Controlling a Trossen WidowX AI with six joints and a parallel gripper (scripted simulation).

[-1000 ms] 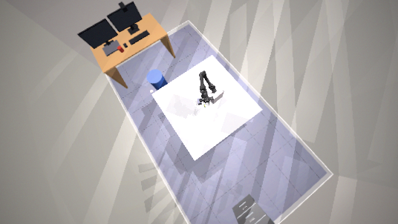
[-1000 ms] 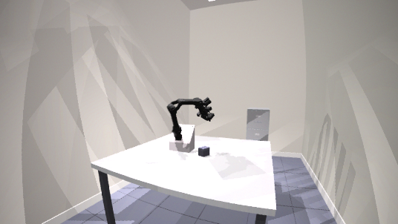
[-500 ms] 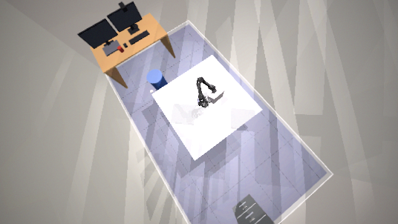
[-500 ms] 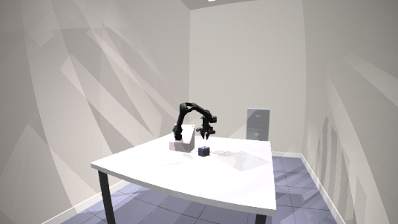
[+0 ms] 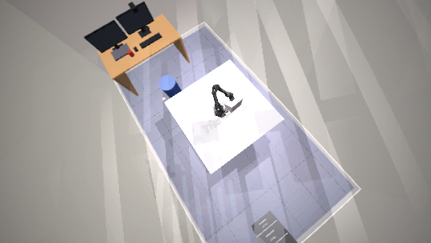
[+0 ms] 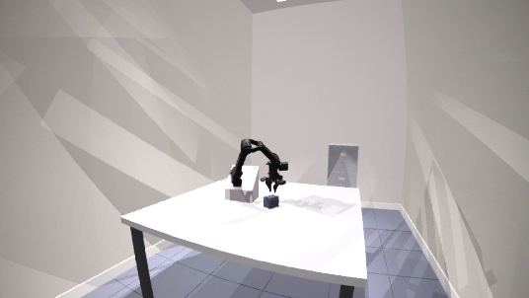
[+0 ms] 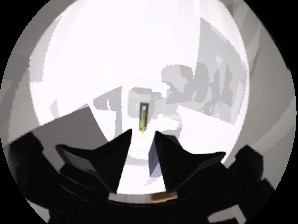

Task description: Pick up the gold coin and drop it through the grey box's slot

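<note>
My gripper tip is 40 mm above the gold coin.
</note>
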